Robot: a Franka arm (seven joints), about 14 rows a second.
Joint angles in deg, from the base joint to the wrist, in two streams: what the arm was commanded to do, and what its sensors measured. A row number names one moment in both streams.
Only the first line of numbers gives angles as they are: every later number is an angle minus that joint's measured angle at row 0.
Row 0, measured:
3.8, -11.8, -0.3, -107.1, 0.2, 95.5, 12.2
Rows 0 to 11, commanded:
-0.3, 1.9, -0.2, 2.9, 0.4, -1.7, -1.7
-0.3, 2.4, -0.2, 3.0, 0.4, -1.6, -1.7
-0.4, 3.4, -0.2, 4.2, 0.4, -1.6, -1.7
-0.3, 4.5, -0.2, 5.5, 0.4, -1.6, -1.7
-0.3, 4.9, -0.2, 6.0, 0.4, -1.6, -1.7
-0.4, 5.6, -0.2, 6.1, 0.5, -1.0, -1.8
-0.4, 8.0, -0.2, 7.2, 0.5, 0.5, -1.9
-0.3, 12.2, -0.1, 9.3, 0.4, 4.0, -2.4
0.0, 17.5, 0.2, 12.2, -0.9, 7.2, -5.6
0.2, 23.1, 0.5, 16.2, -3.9, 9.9, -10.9
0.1, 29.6, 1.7, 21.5, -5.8, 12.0, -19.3
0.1, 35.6, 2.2, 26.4, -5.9, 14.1, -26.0
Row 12, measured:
0.0, 21.4, 1.0, 12.7, -4.1, 13.0, -15.2
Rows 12 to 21, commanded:
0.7, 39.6, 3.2, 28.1, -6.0, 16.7, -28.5
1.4, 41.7, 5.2, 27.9, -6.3, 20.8, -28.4
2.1, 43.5, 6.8, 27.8, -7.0, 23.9, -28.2
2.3, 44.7, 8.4, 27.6, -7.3, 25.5, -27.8
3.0, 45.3, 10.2, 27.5, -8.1, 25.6, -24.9
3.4, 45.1, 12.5, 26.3, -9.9, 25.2, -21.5
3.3, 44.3, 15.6, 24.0, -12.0, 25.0, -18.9
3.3, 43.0, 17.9, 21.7, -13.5, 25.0, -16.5
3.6, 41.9, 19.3, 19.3, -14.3, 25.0, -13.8
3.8, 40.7, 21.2, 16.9, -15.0, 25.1, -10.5
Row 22, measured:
4.0, 44.7, 18.5, 23.0, -12.8, 25.1, -15.9
